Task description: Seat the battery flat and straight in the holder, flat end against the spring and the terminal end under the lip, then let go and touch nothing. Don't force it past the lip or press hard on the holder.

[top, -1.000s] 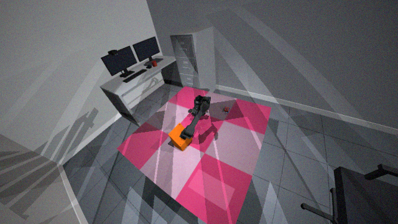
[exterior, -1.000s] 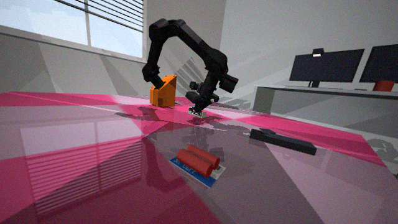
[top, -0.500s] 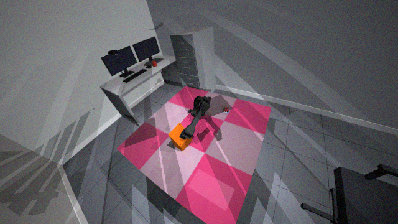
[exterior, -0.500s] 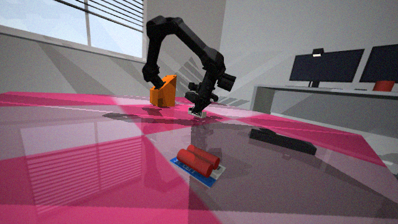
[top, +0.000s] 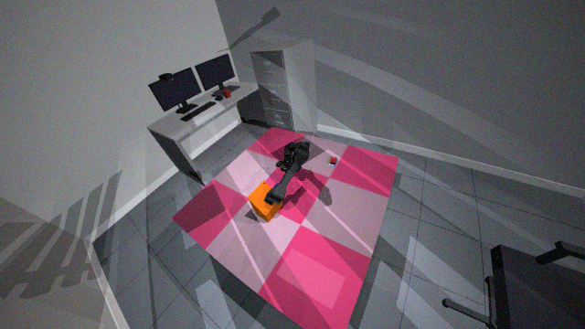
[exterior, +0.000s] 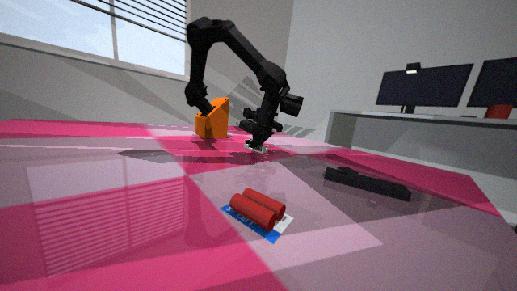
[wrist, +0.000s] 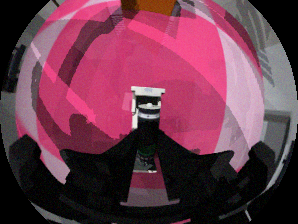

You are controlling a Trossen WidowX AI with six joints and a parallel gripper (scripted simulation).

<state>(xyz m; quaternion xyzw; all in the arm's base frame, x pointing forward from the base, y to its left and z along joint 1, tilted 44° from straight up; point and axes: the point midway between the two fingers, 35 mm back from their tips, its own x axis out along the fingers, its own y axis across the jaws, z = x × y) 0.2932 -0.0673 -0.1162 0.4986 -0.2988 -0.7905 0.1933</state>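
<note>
My gripper tip is now 1 cm below the battery. Also, from my gripper tip: flat black bar (35 cm ahead, 1 cm to the right).
</note>
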